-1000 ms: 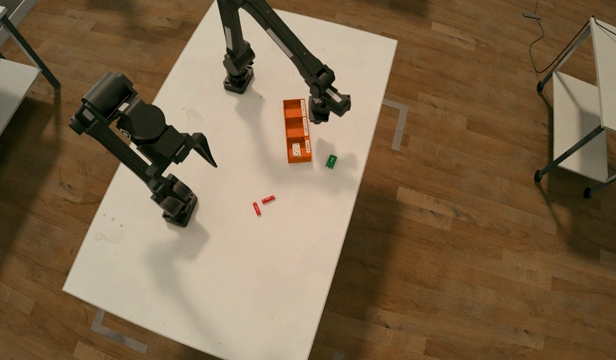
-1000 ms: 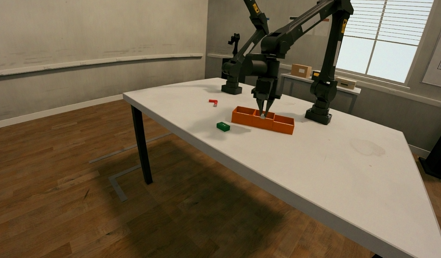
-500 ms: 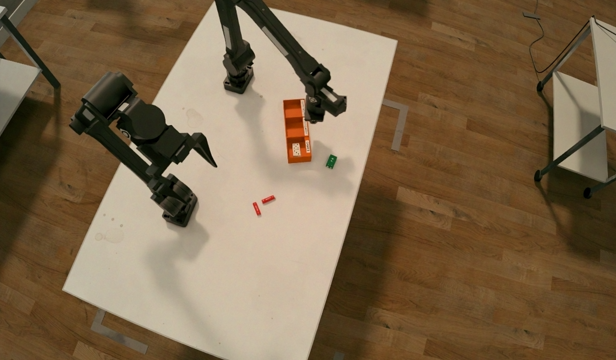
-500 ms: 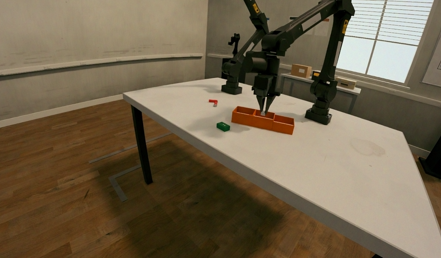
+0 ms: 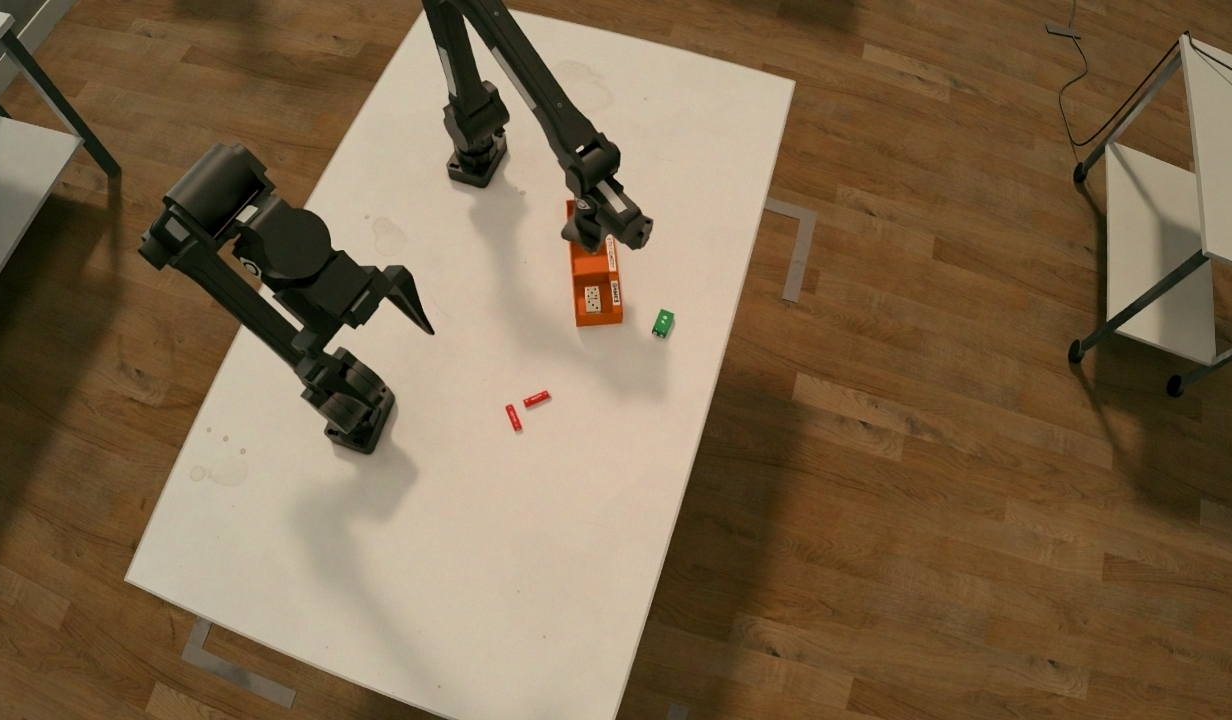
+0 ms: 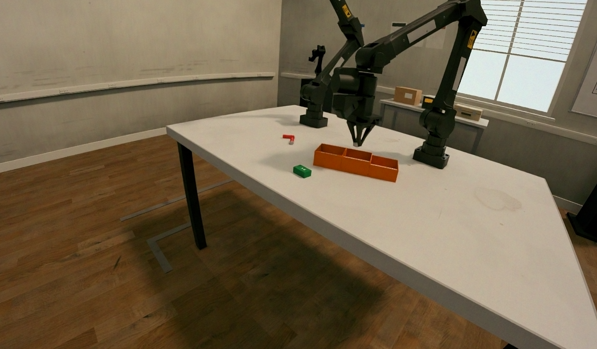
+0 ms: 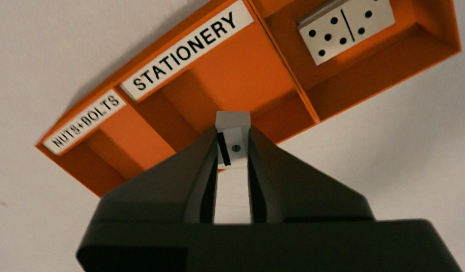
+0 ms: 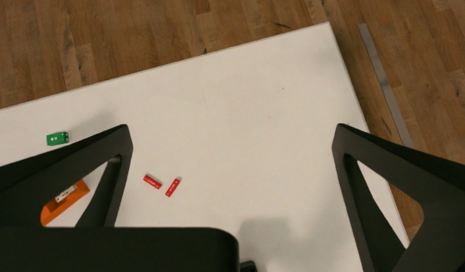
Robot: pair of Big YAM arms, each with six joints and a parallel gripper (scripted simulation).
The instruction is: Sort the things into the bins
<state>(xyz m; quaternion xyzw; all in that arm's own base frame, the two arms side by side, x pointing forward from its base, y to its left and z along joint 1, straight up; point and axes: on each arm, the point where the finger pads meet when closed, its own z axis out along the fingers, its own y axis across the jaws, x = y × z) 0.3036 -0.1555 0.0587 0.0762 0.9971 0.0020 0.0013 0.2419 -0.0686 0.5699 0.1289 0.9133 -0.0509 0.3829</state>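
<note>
Right now the orange three-compartment bin is 60 mm below my left hand and 10 mm to the left of it. Round my left hand: white sharpener-like block (right at my left hand).
</note>
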